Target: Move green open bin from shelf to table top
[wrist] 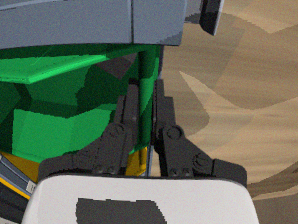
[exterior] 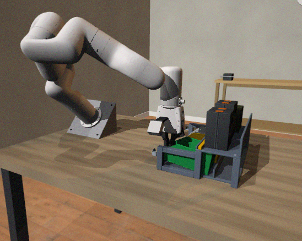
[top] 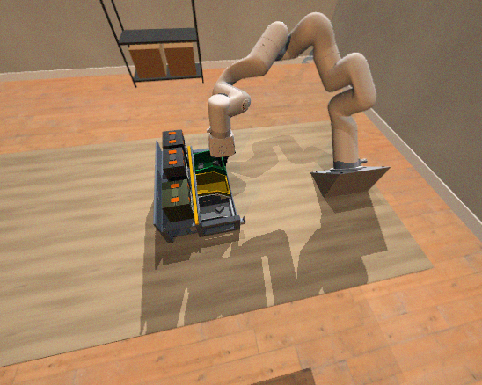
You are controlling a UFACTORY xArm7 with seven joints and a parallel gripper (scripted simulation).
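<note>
Now: hand 8 cm short of the green open bin and 2 cm above it. Round my hand: yellow bin 9 cm ahead, 11 cm to the left, 3 cm below; grey bin 9 cm ahead, 22 cm to the left, 3 cm below.
</note>
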